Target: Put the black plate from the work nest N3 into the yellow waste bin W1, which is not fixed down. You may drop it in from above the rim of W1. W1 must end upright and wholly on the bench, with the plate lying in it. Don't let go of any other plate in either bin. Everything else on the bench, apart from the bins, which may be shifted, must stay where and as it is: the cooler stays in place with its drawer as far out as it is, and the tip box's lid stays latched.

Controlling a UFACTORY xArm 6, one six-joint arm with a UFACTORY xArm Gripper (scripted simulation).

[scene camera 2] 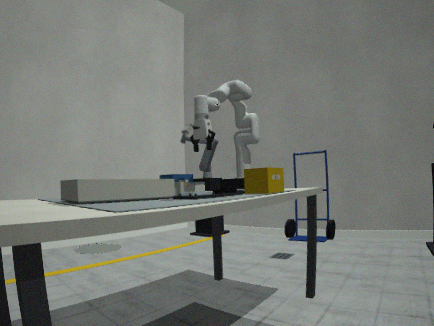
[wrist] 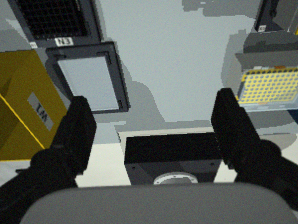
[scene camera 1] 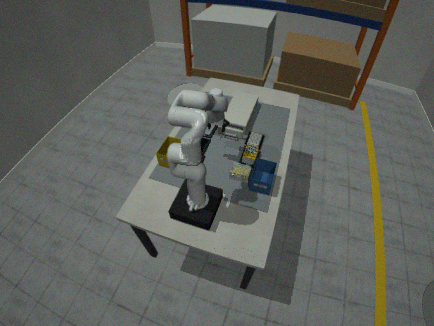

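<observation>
My gripper (wrist: 152, 107). Yellow waste bin W1 (scene camera 2: 257, 180). White plate (wrist: 89, 76). Grey cooler (scene camera 2: 79, 190), also in scene camera 1 (scene camera 1: 242, 106); out of frame in the wrist view.
</observation>
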